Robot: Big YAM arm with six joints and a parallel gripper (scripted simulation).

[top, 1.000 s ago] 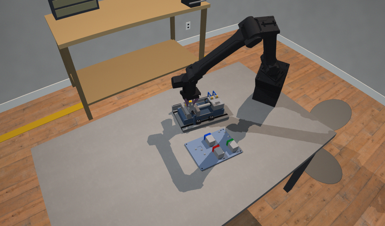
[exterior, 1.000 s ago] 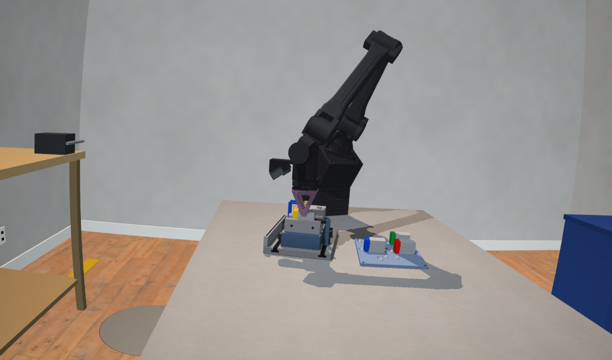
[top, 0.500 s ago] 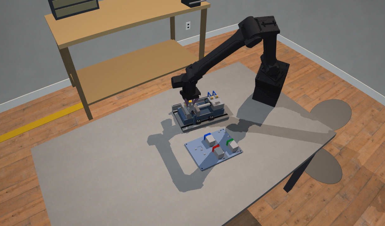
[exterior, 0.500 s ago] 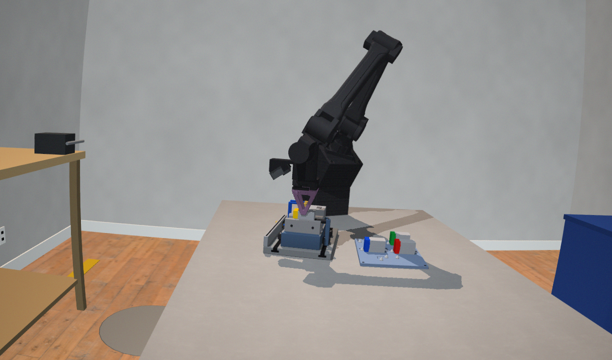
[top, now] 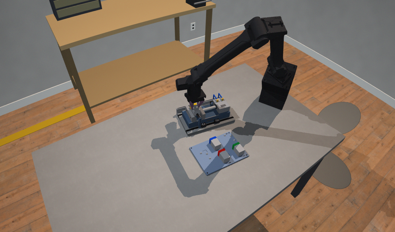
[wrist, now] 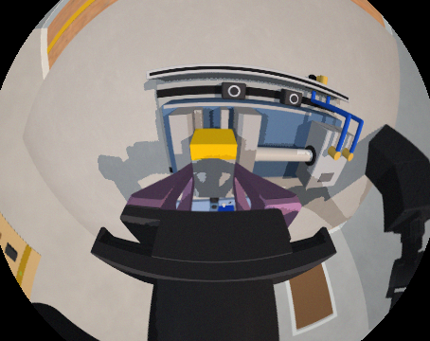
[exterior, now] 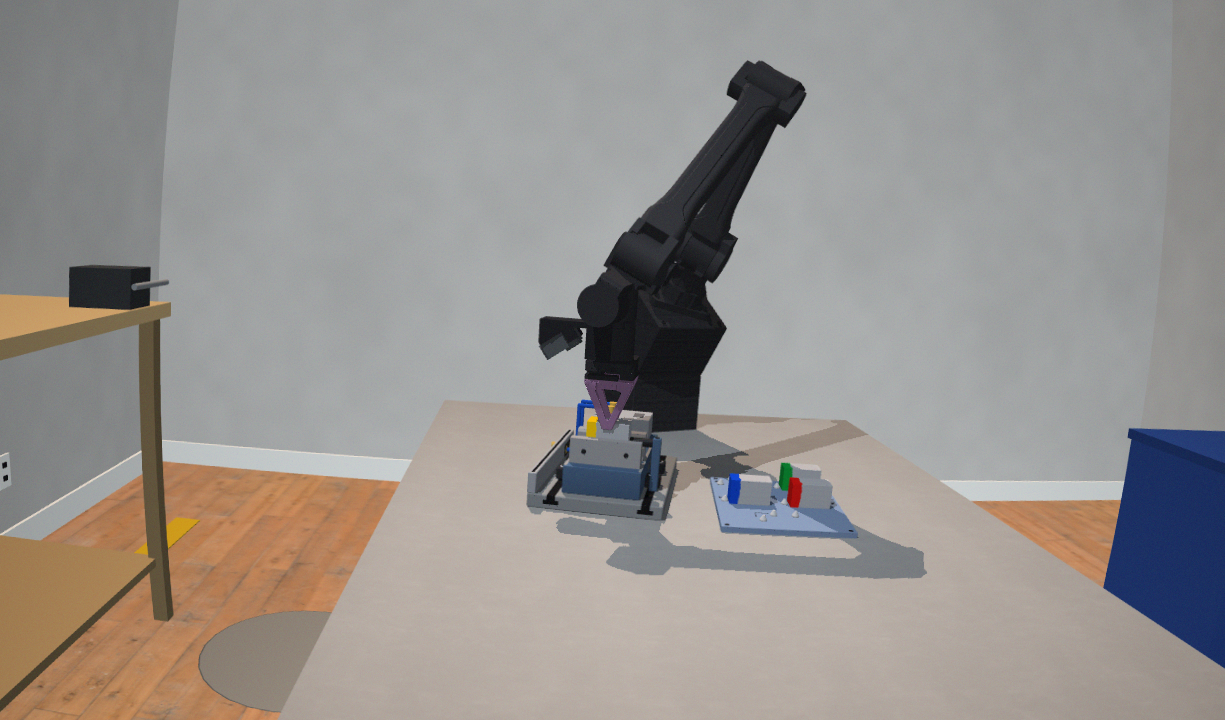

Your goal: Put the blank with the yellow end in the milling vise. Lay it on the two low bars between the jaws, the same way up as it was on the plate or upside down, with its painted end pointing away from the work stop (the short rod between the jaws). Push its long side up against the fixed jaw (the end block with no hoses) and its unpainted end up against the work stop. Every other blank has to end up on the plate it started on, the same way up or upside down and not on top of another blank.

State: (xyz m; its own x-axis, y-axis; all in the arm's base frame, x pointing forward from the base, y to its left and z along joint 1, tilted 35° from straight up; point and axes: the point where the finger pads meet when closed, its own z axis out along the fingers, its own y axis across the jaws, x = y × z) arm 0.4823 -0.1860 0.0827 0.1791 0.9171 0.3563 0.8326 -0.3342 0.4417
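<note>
The yellow-ended blank lies 20 mm below my hand. Round my hand: blue plate 260 mm to the left, 110 mm below, 20 mm ahead; then blue-ended blank 210 mm to the left, 90 mm below, 20 mm ahead; then red-ended blank 300 mm to the left, 90 mm below, 30 mm ahead.
</note>
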